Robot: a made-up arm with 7 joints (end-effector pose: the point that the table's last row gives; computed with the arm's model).
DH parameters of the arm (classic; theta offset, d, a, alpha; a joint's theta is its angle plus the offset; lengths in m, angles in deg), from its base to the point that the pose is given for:
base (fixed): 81.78 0 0.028 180
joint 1: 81.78 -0.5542 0.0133 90
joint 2: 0 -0.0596 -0.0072 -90
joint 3: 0 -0.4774 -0.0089 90
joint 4: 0 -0.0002 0.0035 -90
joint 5: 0 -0.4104 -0.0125 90
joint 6: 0 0.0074 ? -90
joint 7: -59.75 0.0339 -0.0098 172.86
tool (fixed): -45.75 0.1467 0 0
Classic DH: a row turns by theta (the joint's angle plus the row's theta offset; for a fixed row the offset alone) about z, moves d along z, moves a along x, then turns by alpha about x.
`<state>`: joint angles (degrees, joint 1 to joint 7).
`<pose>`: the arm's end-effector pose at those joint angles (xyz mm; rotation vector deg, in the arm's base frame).
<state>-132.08 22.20 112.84 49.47 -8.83 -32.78 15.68</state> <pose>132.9 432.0 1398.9 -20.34 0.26 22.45</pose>
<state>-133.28 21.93 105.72 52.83 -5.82 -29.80 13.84</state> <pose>140.1 476.8 1365.3 -24.57 7.01 29.10</pose>
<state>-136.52 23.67 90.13 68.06 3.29 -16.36 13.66</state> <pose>141.1 611.9 1196.9 -45.62 31.37 33.26</pose>
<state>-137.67 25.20 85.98 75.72 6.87 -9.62 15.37</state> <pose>136.4 648.2 1103.3 -57.10 41.27 28.38</pose>
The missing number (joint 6, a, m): 0.0235
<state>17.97 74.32 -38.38 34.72 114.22 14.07 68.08</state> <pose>926.5 -172.6 554.6 -118.70 64.23 -86.69</pose>
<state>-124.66 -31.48 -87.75 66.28 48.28 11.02 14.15</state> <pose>-153.0 -475.3 1129.0 -46.26 -81.27 115.37</pose>
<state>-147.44 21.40 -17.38 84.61 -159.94 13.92 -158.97</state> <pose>-599.6 287.1 921.3 -113.37 -15.13 114.83</pose>
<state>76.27 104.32 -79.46 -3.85 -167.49 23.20 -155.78</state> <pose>75.6 -945.4 356.5 86.58 19.23 -39.72</pose>
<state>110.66 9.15 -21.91 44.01 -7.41 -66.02 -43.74</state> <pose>-118.2 -322.9 1392.1 -16.46 -17.19 -27.81</pose>
